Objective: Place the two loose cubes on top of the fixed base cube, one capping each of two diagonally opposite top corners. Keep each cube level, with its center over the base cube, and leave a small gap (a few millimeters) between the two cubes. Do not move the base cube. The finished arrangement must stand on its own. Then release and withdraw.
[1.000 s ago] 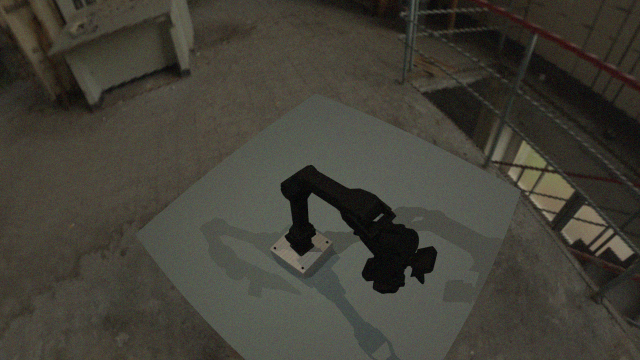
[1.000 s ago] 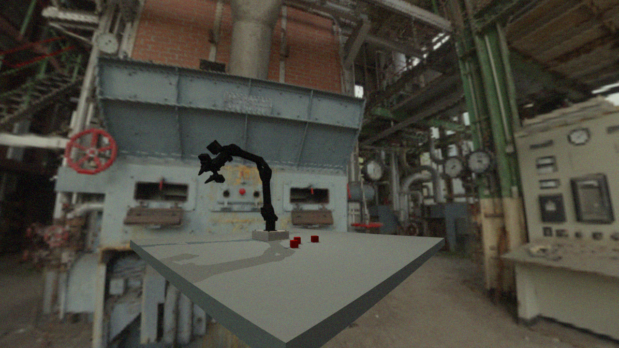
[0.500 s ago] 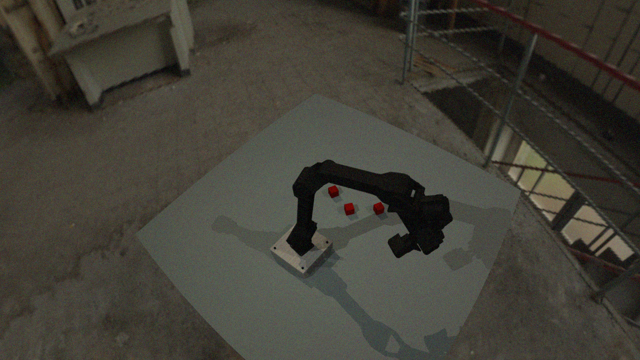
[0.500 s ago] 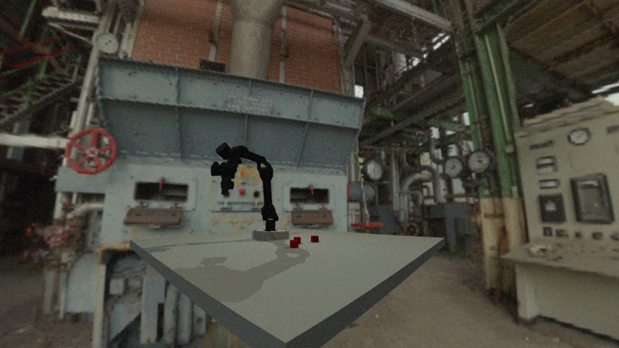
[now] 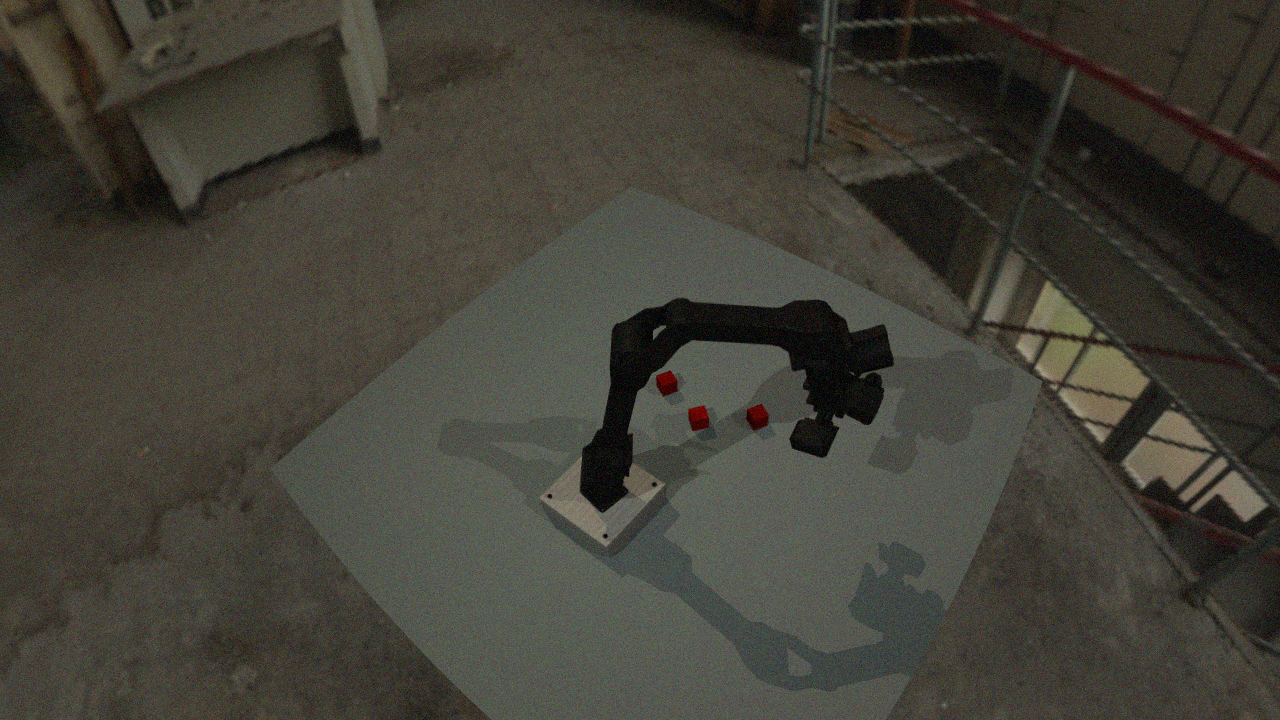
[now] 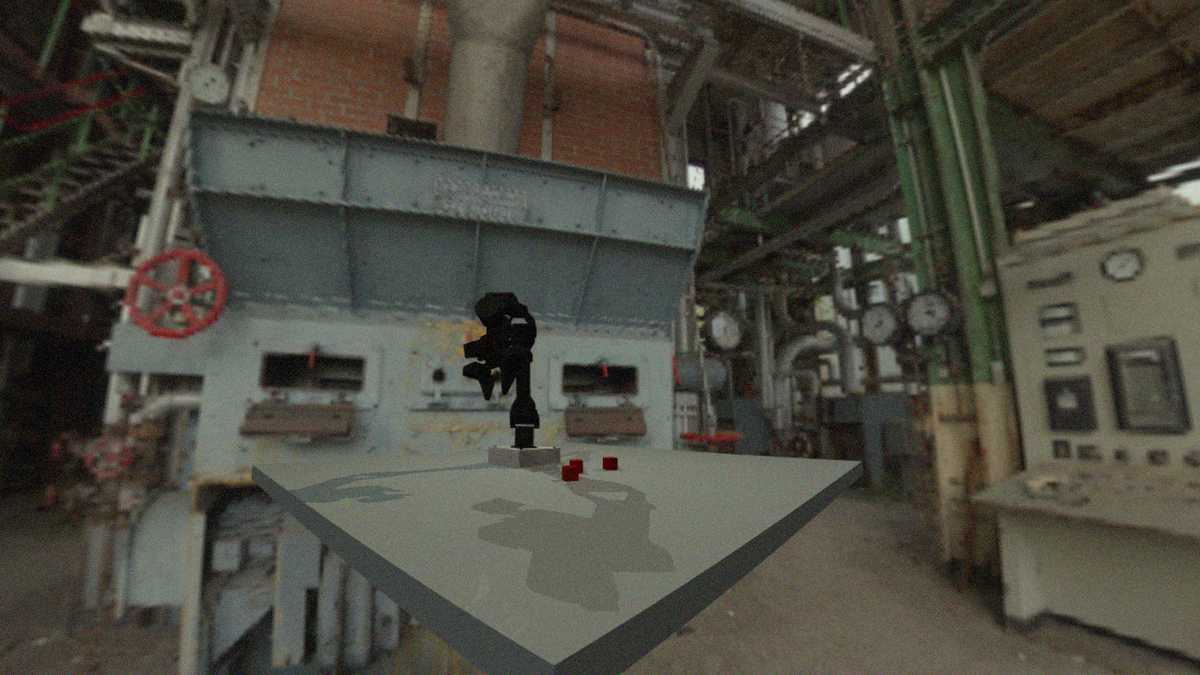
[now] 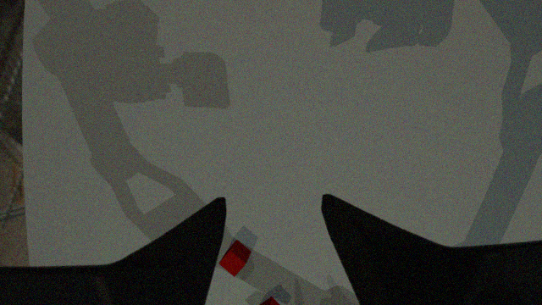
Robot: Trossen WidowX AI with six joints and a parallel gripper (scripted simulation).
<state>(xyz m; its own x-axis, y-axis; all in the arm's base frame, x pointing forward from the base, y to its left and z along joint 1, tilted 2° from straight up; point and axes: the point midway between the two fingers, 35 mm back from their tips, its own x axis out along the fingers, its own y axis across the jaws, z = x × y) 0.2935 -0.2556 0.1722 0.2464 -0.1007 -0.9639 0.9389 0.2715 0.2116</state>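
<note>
The base cube is 20 mm behind my gripper tip, 380 mm to the left of it and 180 mm below it.
</note>
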